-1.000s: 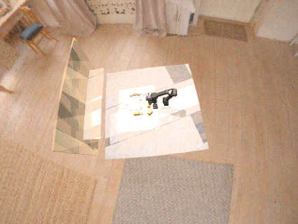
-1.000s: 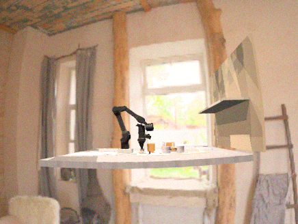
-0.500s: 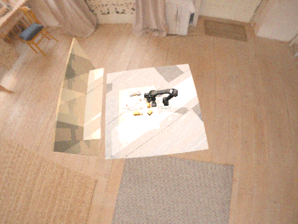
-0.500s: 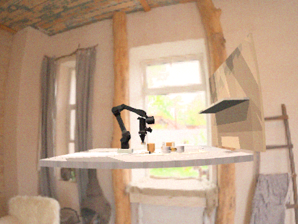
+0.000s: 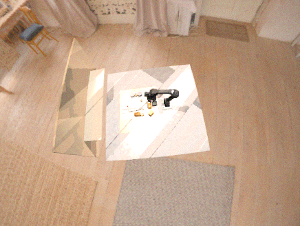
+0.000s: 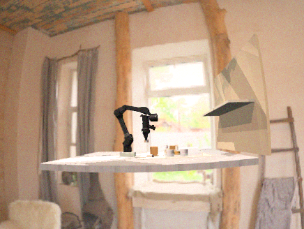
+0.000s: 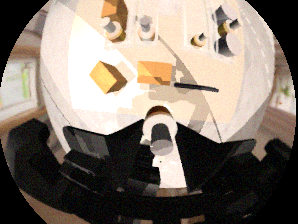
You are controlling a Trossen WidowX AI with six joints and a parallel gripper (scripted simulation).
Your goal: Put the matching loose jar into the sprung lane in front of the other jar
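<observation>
Right now the brown block is 230 mm ahead of my gripper tip, 120 mm to the left of it and 90 mm below it. From my gripper tip the other things lie so: tall panel (790 mm ahead, 30 mm to the left, 270 mm above); then shelf (680 mm ahead, 30 mm to the left, 240 mm above).
</observation>
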